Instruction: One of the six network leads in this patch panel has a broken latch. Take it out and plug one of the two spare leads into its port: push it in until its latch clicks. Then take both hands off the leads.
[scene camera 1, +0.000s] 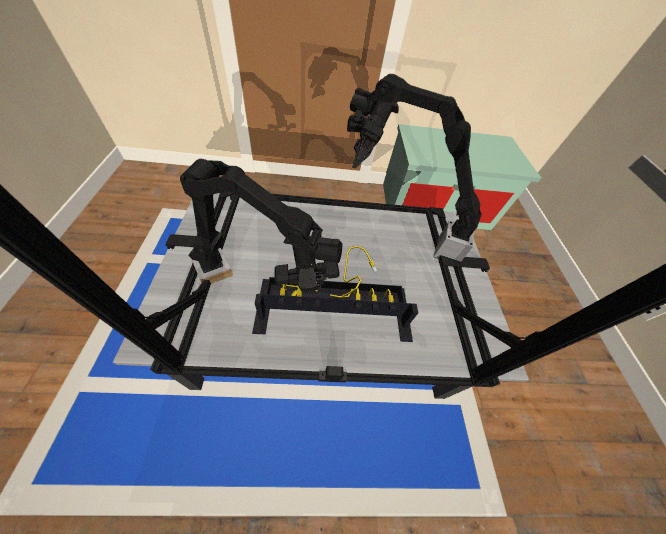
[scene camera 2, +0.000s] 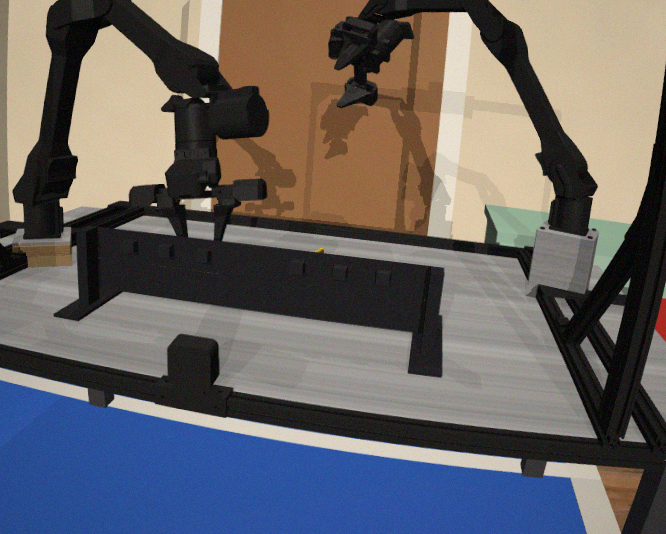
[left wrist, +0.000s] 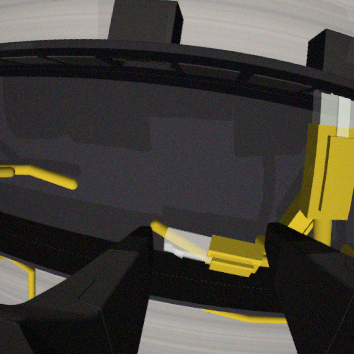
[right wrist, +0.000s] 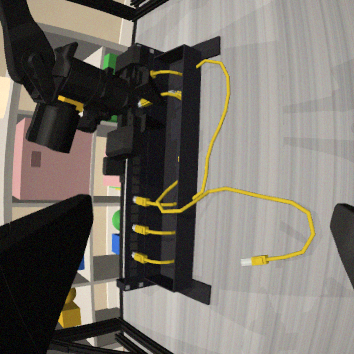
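Pixels of known places: left gripper, fingertip midpoint: (left wrist: 209, 236) (right wrist: 163, 115); right gripper, fingertip midpoint: (scene camera 1: 355, 164) (scene camera 2: 337, 88) (right wrist: 219, 212); left arm's base, link origin: (scene camera 1: 210, 262) (scene camera 2: 42, 234); right arm's base, link origin: (scene camera 1: 460, 233) (scene camera 2: 569, 229).
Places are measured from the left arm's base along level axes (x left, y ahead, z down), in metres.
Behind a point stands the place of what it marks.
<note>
The black patch panel (scene camera 1: 333, 307) @[x -0.349, y 0.274, z -0.012 m] (scene camera 2: 250, 289) @[x -0.354, y 0.282, z -0.005 m] (right wrist: 188, 145) stands mid-table. Yellow leads (scene camera 1: 357, 295) (right wrist: 141, 230) sit in ports towards its right end, with others at the left end. My left gripper (scene camera 1: 309, 284) @[x -0.260, y 0.236, z -0.028 m] (scene camera 2: 200, 238) @[x -0.260, y 0.236, z -0.028 m] (left wrist: 209, 236) @[x -0.260, y 0.236, z -0.028 m] is part open and empty, pointing down above the panel's trough. Below its fingertips a loose plug (left wrist: 235, 254) @[x -0.235, y 0.234, z 0.001 m] lies sideways; another lead (left wrist: 330, 160) @[x -0.276, y 0.195, z -0.051 m] stands upright at a port beside the right-hand finger. A spare lead's plug (scene camera 1: 372, 264) @[x -0.248, y 0.517, z 0.033 m] (right wrist: 259, 260) @[x -0.238, y 0.522, z 0.031 m] lies on the table behind the panel. My right gripper (scene camera 1: 355, 165) @[x -0.044, y 0.517, z -0.268 m] (scene camera 2: 340, 86) @[x -0.044, y 0.517, z -0.268 m] (right wrist: 219, 212) @[x -0.044, y 0.517, z -0.268 m] is wide open and empty, high above the table. Latches are too small to judge.
A looping yellow cable (scene camera 1: 347, 261) @[x -0.187, y 0.439, z 0.039 m] (right wrist: 227, 189) @[x -0.247, y 0.393, z 0.038 m] crosses the panel's rear wall onto the table (scene camera 1: 289, 347) @[x -0.377, y 0.105, z 0.044 m] (scene camera 2: 311, 361) @[x -0.476, y 0.323, z 0.044 m]. A black frame (scene camera 1: 250, 373) @[x -0.396, y -0.026, z 0.051 m] (scene camera 2: 344, 419) @[x -0.608, y 0.307, z 0.050 m] borders the table. A green cabinet (scene camera 1: 472, 150) stands on the floor behind, and shelves (right wrist: 102, 200) show beyond the panel.
</note>
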